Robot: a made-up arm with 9 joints.
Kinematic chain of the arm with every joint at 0, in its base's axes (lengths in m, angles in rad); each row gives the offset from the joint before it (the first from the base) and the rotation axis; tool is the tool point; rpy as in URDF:
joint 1: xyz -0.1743 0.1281 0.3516 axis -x
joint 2: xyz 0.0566 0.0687 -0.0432 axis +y
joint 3: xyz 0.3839 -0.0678 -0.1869 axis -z
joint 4: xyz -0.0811 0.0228 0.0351 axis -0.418 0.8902 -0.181
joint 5: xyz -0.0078 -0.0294 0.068 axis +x
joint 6: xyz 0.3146 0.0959 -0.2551 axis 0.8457 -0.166 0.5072
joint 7: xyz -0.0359 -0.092 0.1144 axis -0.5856 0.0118 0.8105
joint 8: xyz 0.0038 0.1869 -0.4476 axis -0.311 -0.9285 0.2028
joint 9: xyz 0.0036 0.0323 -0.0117 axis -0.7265 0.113 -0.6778
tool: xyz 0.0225 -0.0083 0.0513 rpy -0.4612 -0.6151 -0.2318
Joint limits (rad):
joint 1: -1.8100..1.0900
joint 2: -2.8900..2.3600
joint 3: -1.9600..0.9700
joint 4: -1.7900..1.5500
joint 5: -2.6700..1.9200
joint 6: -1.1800..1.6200
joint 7: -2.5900..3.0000
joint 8: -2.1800..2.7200
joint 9: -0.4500..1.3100
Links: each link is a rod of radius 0.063 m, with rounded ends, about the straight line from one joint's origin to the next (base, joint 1, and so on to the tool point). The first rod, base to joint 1, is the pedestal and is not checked.
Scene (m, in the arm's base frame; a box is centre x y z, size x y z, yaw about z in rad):
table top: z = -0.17
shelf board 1: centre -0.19 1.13 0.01 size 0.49 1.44 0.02 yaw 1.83
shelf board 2: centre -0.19 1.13 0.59 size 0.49 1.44 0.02 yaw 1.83
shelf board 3: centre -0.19 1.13 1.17 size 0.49 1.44 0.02 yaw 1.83
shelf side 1: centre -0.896 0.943 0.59 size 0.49 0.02 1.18 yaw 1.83
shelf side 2: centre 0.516 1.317 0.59 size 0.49 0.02 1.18 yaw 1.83
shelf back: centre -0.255 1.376 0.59 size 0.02 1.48 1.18 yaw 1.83
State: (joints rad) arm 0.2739 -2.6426 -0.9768 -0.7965 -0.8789 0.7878 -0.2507 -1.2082 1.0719
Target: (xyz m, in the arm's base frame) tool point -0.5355 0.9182 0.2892
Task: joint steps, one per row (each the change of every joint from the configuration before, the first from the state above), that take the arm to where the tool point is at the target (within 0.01 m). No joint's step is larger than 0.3 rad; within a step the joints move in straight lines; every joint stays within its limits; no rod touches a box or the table.
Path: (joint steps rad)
1: -0.1386 0.0561 0.0132 -0.2881 -0.0726 0.2774 0.0429 -0.1819 0.0794
2: -0.1385 0.0561 0.0132 -0.2880 -0.0725 0.2774 0.0429 -0.1819 0.0793
3: -0.1386 0.0561 0.0132 -0.2881 -0.0726 0.2774 0.0429 -0.1820 0.0794
4: 0.2189 -0.1040 0.0324 0.1578 0.0712 -0.2293 -0.0242 0.1501 -0.0192
5: 0.2189 -0.1039 0.0324 0.1578 0.0713 -0.2293 -0.0242 0.1501 -0.0193
6: 0.2189 -0.1039 0.0324 0.1578 0.0713 -0.2293 -0.0243 0.1500 -0.0192
7: 0.2188 -0.1039 0.0324 0.1579 0.0712 -0.2292 -0.0242 0.1501 -0.0193
8: 0.1738 0.1700 -0.0772 0.1357 -0.1046 -0.1717 -0.0185 -0.0905 -0.0556
9: 0.1739 0.1700 -0.0772 0.1358 -0.1047 -0.1717 -0.0185 -0.0905 -0.0555

